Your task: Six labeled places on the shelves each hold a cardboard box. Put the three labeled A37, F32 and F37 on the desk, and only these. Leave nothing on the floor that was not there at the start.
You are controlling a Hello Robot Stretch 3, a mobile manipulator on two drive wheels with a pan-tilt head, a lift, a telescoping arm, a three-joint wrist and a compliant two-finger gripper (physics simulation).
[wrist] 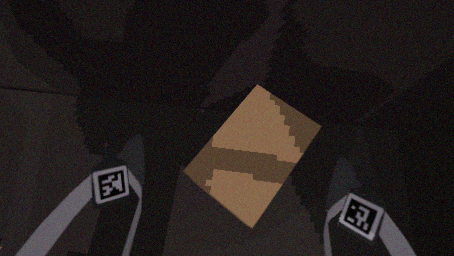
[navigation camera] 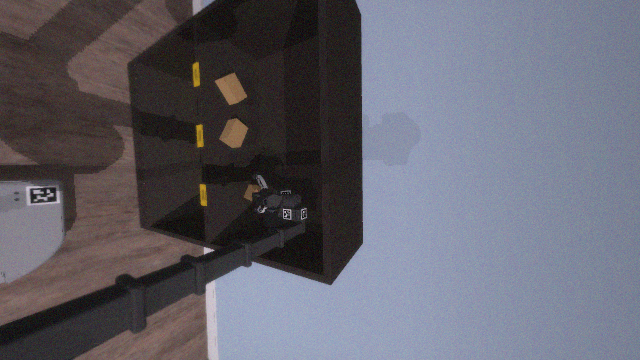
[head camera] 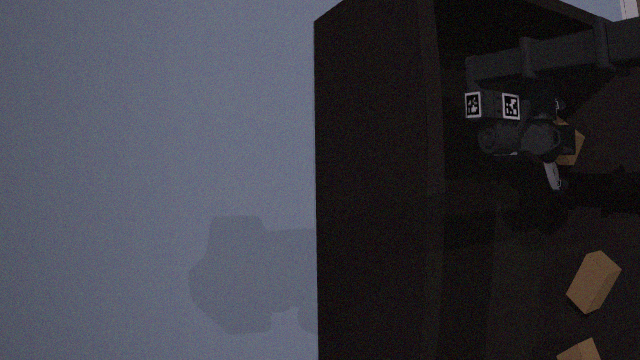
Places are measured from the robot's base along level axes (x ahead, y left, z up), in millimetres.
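Where they show: gripper, fingertip midpoint: [wrist: 236, 164].
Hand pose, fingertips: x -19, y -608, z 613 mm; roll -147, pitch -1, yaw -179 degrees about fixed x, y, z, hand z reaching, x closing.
Observation:
Each offset is from my fingertips to the top centre of the thing. "pt": to the spot under its first point. Level surfaces: height alone.
A cardboard box {12 mm back, 10 mm right, 18 mm up} [head camera: 571, 159] [navigation camera: 249, 193] [wrist: 250, 192] stands turned at an angle in the end place of the dark shelf unit [head camera: 370, 150] [navigation camera: 341, 150], nearest my arm. My gripper [head camera: 560, 144] [navigation camera: 260, 194] [wrist: 236, 164] is open, pointing down over this box, with a finger on each side and gaps in the wrist view. Two more boxes stand farther along: a middle one {240 mm ahead, 101 mm left, 18 mm up} [head camera: 590, 282] [navigation camera: 234, 133] and a far one {407 mm ahead, 107 mm left, 18 mm up} [head camera: 584, 351] [navigation camera: 231, 89]. Yellow labels {pt 7 mm ahead, 202 mm left, 45 mm down} [navigation camera: 203, 195] {pt 214 mm ahead, 208 mm left, 43 mm down} [navigation camera: 200, 136] {pt 423 mm ahead, 214 mm left, 45 mm down} [navigation camera: 196, 74] mark the front edge; their lettering is unreadable. The desk does not show.
My extended arm [head camera: 560, 56] [navigation camera: 165, 280] crosses the shelf unit's near side panel. The unit's back stands against a blue-grey wall [head camera: 150, 125] [navigation camera: 500, 200]. My light grey base [navigation camera: 30, 240] is on the wooden floor {612 mm down} [navigation camera: 115, 270] in front. Dark shadows cover much of the shelf.

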